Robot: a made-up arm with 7 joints. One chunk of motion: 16 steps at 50 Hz.
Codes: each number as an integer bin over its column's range. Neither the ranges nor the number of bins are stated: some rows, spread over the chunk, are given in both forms.
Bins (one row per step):
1: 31 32 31 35 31 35
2: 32 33 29 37 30 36
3: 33 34 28 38 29 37
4: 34 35 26 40 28 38
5: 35 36 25 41 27 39
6: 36 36 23 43 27 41
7: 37 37 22 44 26 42
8: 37 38 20 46 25 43
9: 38 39 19 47 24 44
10: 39 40 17 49 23 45
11: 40 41 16 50 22 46
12: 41 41 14 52 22 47
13: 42 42 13 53 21 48
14: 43 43 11 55 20 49
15: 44 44 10 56 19 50
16: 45 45 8 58 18 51
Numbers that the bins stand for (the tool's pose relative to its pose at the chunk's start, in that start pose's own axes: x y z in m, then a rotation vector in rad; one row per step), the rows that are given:
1: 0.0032 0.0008 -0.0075 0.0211 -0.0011 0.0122
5: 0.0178 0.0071 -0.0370 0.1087 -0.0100 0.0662
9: 0.0287 0.0119 -0.0665 0.1963 -0.0167 0.1337
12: 0.0397 0.0151 -0.0911 0.2694 -0.0211 0.1741
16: 0.0543 0.0214 -0.1206 0.3570 -0.0300 0.2281
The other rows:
2: 0.0068 0.0024 -0.0173 0.0503 -0.0033 0.0257
3: 0.0105 0.0040 -0.0222 0.0649 -0.0056 0.0392
4: 0.0141 0.0056 -0.0321 0.0941 -0.0078 0.0527
6: 0.0214 0.0071 -0.0468 0.1379 -0.0100 0.0932
7: 0.0251 0.0087 -0.0517 0.1525 -0.0122 0.1067
8: 0.0251 0.0103 -0.0616 0.1817 -0.0144 0.1202
10: 0.0324 0.0135 -0.0763 0.2256 -0.0189 0.1471
11: 0.0360 0.0151 -0.0813 0.2402 -0.0211 0.1606
13: 0.0433 0.0167 -0.0960 0.2840 -0.0233 0.1876
14: 0.0470 0.0183 -0.1059 0.3132 -0.0256 0.2011
15: 0.0506 0.0198 -0.1108 0.3278 -0.0278 0.2146

